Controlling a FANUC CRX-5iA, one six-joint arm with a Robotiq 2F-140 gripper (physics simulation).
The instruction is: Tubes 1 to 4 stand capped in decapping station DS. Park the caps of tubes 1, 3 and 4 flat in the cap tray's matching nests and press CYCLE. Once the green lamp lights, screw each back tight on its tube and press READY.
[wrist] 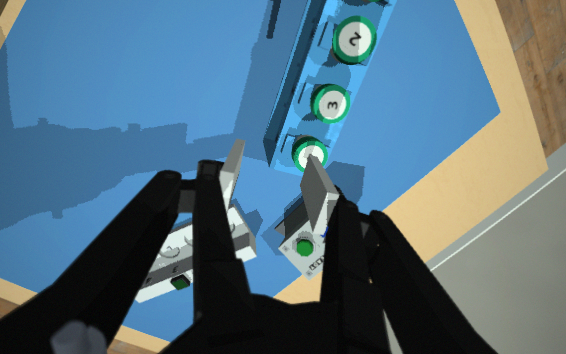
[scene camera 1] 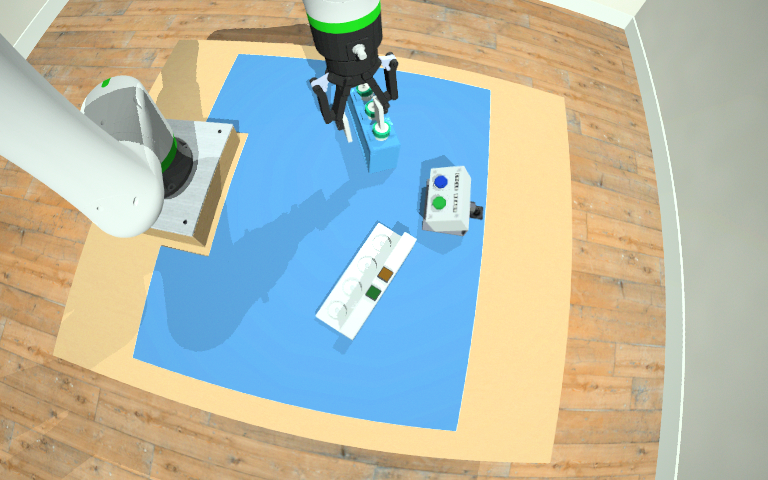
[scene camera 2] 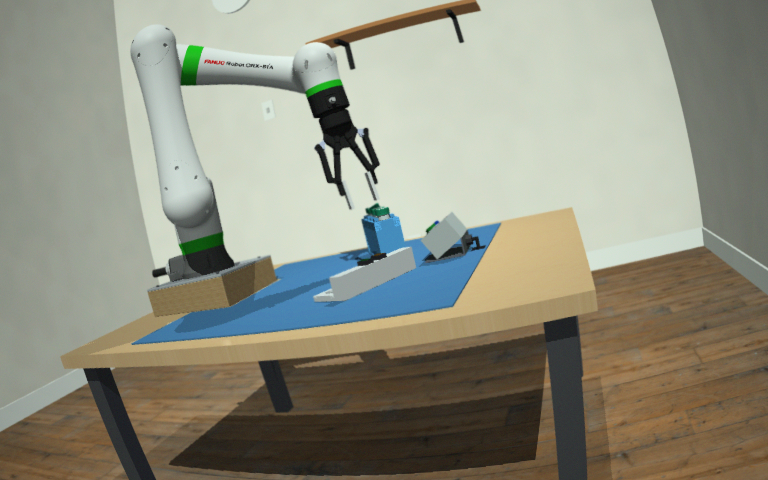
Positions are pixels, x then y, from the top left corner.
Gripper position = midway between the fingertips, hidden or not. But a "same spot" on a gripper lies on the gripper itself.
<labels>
My gripper shows in the wrist view [273, 164], in scene camera 1 and in scene camera 2. One and the same spot on my gripper: [scene camera 1: 319, 86] is [scene camera 2: 319, 144].
</labels>
